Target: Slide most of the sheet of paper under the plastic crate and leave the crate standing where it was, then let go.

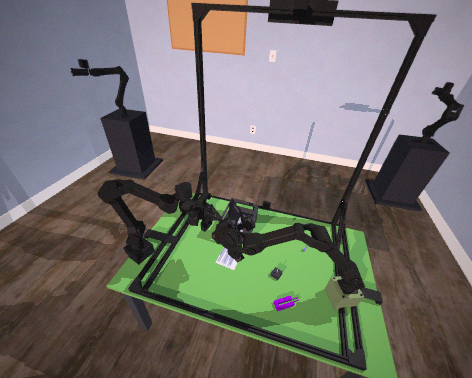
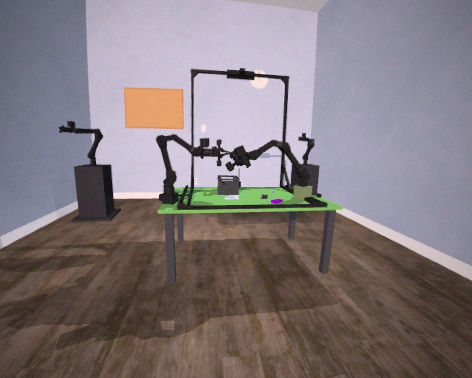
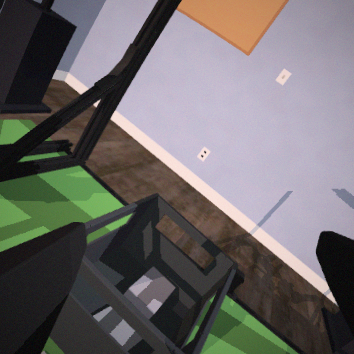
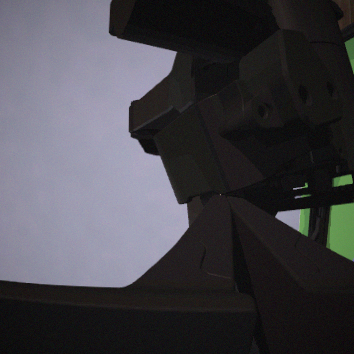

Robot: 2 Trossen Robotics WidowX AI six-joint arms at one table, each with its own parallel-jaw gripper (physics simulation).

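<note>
The dark grey plastic crate [image 1: 252,214] [image 2: 228,184] [image 3: 179,260] stands upright at the back of the green table [image 1: 242,296] [image 2: 249,207]. The white sheet of paper [image 1: 227,260] [image 2: 231,197] lies flat on the table just in front of the crate, its far end hidden by my left arm. My left gripper [image 1: 236,225] [image 2: 234,160] [image 3: 203,238] is open and empty, high above the crate's front. My right gripper [image 1: 217,217] [image 2: 227,152] [image 4: 223,206] is shut on nothing, at the same height, its tip close to the left gripper's body.
A purple clip-like object [image 1: 285,303] [image 2: 276,201], a small dark cube [image 1: 276,273] and a tiny blue piece [image 1: 304,249] lie right of the paper. An olive box [image 1: 343,296] [image 2: 303,192] sits by the left arm's base. Black frame rails [image 1: 234,323] border the table.
</note>
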